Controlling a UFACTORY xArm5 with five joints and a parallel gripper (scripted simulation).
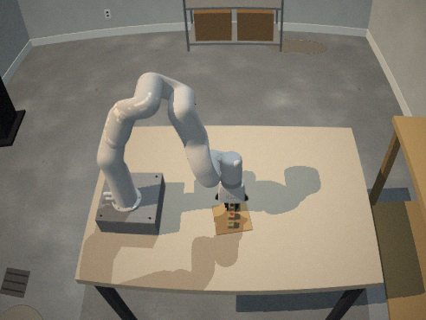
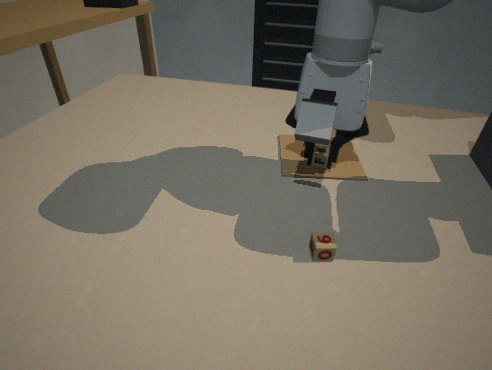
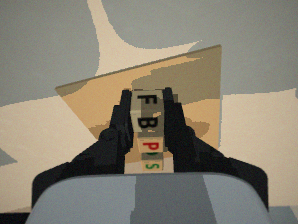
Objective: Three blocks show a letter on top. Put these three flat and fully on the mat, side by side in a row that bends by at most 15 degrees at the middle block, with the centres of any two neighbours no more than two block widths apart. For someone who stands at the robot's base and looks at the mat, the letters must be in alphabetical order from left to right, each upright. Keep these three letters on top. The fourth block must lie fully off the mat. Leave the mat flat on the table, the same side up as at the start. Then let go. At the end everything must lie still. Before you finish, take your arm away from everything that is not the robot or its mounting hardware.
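The tan mat lies 40 mm to the right of my hand and 30 mm below it. Also, from my hand: green-marked block: 80 mm to the right, 10 mm below, 10 mm behind; then red-marked block: 190 mm to the left, 20 mm below.
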